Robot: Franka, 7 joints.
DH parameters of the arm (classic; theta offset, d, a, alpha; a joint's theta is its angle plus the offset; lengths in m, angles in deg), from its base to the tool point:
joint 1: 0 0.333 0 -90
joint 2: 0 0 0 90
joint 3: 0 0.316 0.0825 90
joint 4: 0 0 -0.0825 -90
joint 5: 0 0.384 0 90
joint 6: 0 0 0.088 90
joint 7: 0 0.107 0 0
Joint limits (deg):
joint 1: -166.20..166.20
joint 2: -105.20..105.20
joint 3: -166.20..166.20
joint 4: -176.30..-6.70
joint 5: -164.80..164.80
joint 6: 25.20..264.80
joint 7: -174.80..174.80
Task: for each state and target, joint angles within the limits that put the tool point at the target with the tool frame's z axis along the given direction. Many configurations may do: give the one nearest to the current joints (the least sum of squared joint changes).
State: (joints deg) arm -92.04 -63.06 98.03 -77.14 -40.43 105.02 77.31
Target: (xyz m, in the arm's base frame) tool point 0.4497 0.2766 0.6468 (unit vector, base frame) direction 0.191 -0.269 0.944
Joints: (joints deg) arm -72.67 -81.03 64.74 -114.85 -94.55 122.16 77.31
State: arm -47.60 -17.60 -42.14 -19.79 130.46 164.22 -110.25
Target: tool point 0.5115 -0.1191 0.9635 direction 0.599 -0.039 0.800
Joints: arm -6.25 9.64 -6.79 -43.69 164.42 162.59 -110.25
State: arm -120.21 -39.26 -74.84 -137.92 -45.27 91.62 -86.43
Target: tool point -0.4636 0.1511 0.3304 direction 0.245 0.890 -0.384
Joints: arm -123.48 7.21 -66.36 -132.78 -64.94 106.51 -86.43
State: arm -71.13 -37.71 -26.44 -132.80 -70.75 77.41 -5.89
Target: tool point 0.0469 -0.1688 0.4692 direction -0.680 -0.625 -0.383
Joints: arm -27.13 -87.64 -2.87 -176.30 -69.46 70.96 -5.89
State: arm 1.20 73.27 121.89 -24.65 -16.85 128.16 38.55
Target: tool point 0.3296 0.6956 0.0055 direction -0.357 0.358 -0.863
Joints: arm 36.85 103.85 70.11 -43.17 -53.95 128.42 38.55
